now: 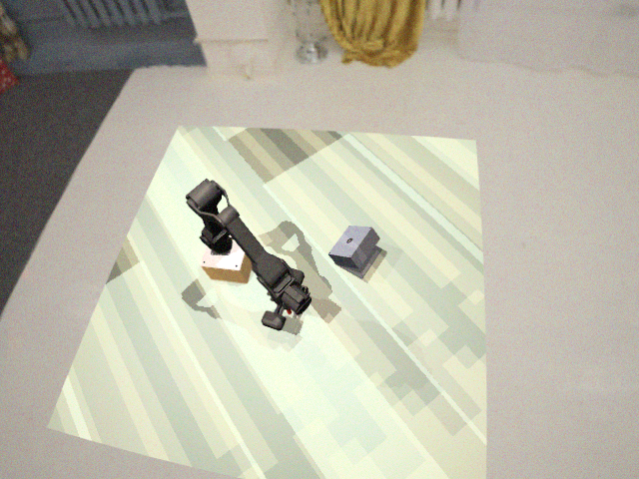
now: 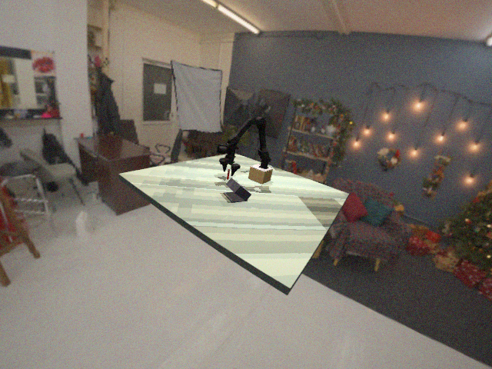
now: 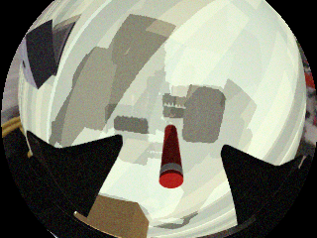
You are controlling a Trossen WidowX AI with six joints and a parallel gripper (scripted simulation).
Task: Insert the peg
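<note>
The red round peg lies 1 cm above my gripper tip. Also, from my gripper tip: sloped grey panel: 22 cm to the left, 20 cm ahead, 1 cm above.
</note>
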